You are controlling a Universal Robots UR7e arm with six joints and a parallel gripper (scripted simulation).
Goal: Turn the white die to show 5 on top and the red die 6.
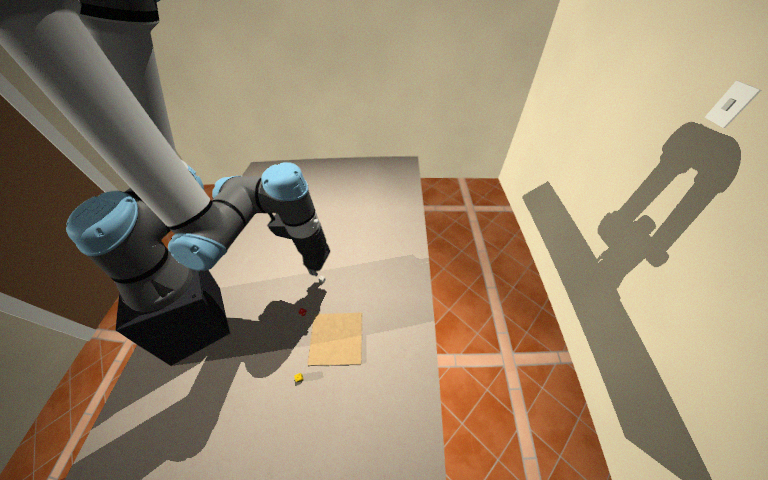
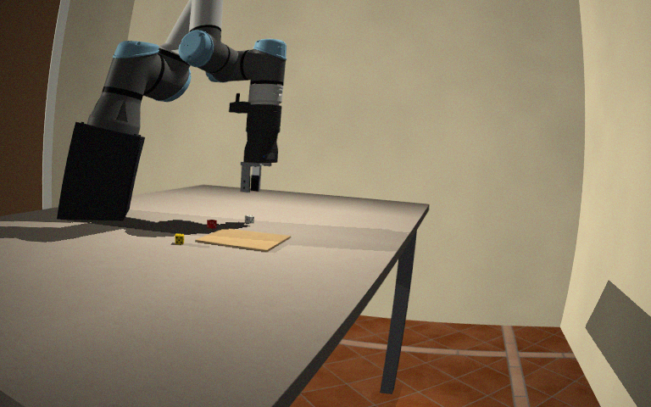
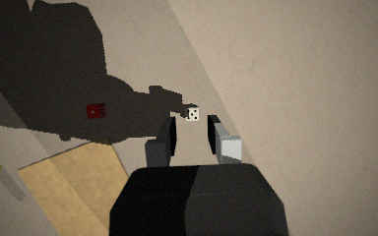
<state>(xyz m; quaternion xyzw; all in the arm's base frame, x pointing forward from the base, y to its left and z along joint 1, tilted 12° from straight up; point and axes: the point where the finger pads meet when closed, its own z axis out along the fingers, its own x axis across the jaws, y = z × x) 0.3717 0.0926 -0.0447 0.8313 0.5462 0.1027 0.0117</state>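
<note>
My hand is 80 mm above the white die. From my hand the other things lie so: yellow die 50 mm behind, 280 mm to the right, 80 mm below; then red die 50 mm behind, 100 mm to the right, 80 mm below; then tan mat 50 mm ahead, 190 mm to the right, 80 mm below.
</note>
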